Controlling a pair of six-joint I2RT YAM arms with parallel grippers.
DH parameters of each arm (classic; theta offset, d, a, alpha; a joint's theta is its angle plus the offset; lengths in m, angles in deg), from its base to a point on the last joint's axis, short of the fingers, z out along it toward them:
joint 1: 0 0.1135 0.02 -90
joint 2: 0 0 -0.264 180
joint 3: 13.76 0 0.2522 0
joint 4: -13.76 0 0.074 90
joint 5: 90 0 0 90
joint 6: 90 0.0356 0 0
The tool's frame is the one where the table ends.
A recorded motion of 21 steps. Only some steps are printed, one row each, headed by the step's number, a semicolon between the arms.
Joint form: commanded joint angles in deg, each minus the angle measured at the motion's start. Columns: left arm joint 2, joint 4, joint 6, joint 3, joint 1, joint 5; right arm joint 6, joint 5, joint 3, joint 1, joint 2, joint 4.
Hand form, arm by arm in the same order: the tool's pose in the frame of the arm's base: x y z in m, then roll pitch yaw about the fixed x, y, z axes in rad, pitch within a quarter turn. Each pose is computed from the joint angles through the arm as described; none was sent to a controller.
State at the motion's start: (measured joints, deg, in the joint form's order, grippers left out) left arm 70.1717 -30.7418 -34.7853 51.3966 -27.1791 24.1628; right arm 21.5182 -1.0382 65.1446 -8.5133 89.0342 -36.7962
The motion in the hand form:
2: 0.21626 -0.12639 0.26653 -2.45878 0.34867 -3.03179; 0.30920 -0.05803 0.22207 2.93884 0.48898 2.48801
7: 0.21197 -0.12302 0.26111 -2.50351 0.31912 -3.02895; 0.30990 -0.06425 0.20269 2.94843 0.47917 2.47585
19: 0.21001 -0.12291 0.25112 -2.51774 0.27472 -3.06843; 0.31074 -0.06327 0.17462 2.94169 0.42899 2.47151
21: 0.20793 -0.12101 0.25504 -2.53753 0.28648 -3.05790; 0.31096 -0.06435 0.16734 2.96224 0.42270 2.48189
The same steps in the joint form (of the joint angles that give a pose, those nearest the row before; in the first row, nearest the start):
2: 0.45 -4.85 0.68 2.80 -0.03 -1.84; 2.13 2.73 -3.93 -1.92 -0.16 4.56
7: 0.12 -7.18 0.55 2.10 0.02 -3.27; 1.93 2.83 -6.52 -3.00 1.68 8.28
19: 0.99 -8.35 1.98 1.05 0.07 -1.54; 2.81 1.47 -9.51 -2.95 4.86 12.02
21: 0.21 -9.52 1.84 1.49 0.02 -3.13; 2.25 2.09 -10.05 -3.06 5.89 12.79

